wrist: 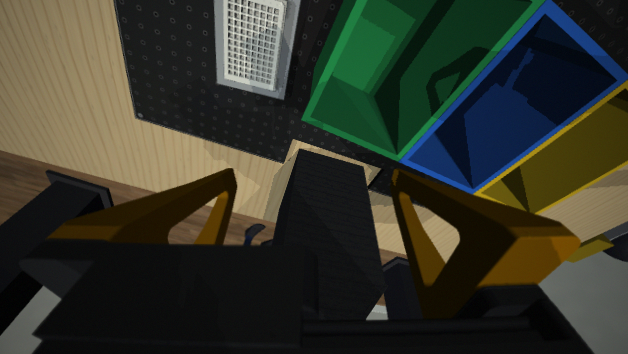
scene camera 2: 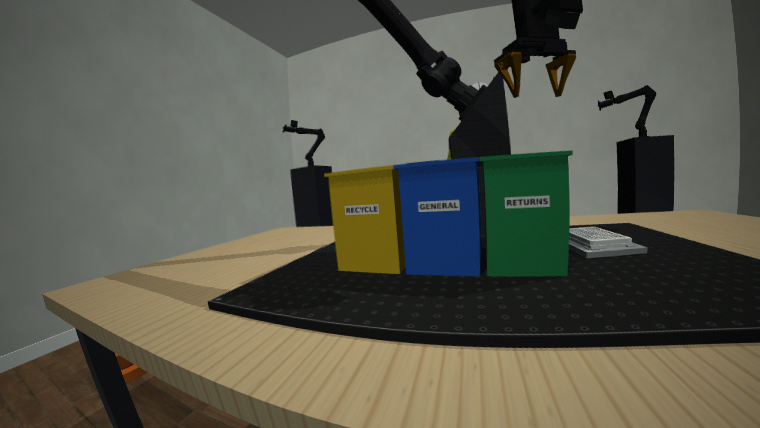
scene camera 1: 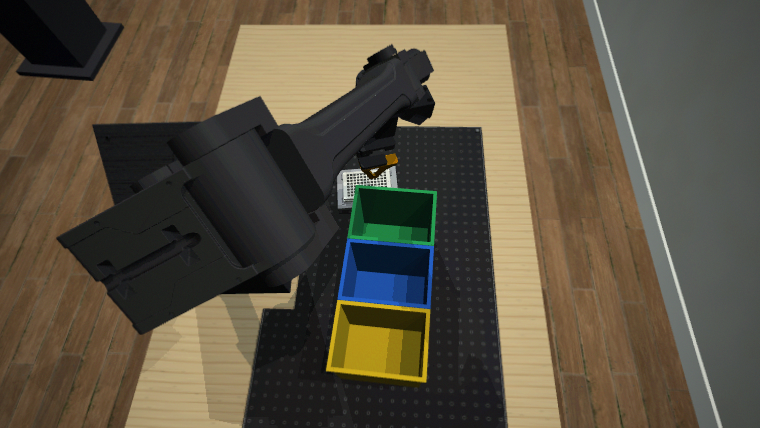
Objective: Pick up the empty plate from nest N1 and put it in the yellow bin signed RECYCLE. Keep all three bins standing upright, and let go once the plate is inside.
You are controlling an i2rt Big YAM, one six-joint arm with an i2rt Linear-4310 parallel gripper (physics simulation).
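Seen in the pictures: gripper, between the fingertips: (wrist: pixel 313 177) (scene camera 2: pixel 538 96) (scene camera 1: pixel 365 157); arm's base, origin of its link: (scene camera 2: pixel 475 106).
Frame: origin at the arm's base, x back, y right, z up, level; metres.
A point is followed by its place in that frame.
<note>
The empty white plate (scene camera 1: pixel 355 183) @(z -0.342, x -0.201, y -0.229 m) (scene camera 2: pixel 598 235) @(z -0.338, x -0.253, y -0.231 m) (wrist: pixel 252 42) @(z -0.339, x -0.235, y -0.227 m) lies flat in the grey nest (scene camera 2: pixel 611 253) @(z -0.357, x -0.315, y -0.231 m) (wrist: pixel 279 93) @(z -0.352, x -0.173, y -0.165 m), beside the green bin. No N1 sign is readable. The yellow bin (scene camera 1: pixel 366 345) @(z -0.361, x -0.286, y 0.180 m) signed RECYCLE (scene camera 2: pixel 366 233) @(z -0.293, x -0.409, y 0.188 m) stands upright at the far end of the row of bins; part of it also shows in the wrist view (wrist: pixel 575 165) @(z -0.214, x -0.327, y 0.252 m). My gripper (scene camera 1: pixel 374 173) (scene camera 2: pixel 537 95) @(z -0.065, x -0.262, y -0.125 m) (wrist: pixel 313 177) @(z -0.065, x -0.262, y -0.125 m) is open and empty, pointing down, high above the bin rims. In scene camera 1 its fingers overlap the plate, hiding part of it.
The green RETURNS bin (scene camera 1: pixel 393 231) @(z -0.361, x -0.316, y -0.107 m) (scene camera 2: pixel 526 239) @(z -0.306, x -0.406, y -0.066 m) (wrist: pixel 370 50) @(z -0.361, x -0.299, y -0.057 m) and the blue GENERAL bin (scene camera 1: pixel 390 284) @(z -0.361, x -0.324, y 0.033 m) (scene camera 2: pixel 438 233) @(z -0.294, x -0.407, y 0.065 m) (wrist: pixel 510 125) @(z -0.227, x -0.324, y 0.121 m) stand upright between plate and yellow bin, on the black perforated board (scene camera 1: pixel 462 319) @(z -0.364, x -0.498, y 0.097 m) (scene camera 2: pixel 425 313) @(z -0.363, x -0.534, y 0.060 m). The arm's black mount (wrist: pixel 325 200) @(z -0.238, x -0.070, y -0.020 m) stands beside the board.
</note>
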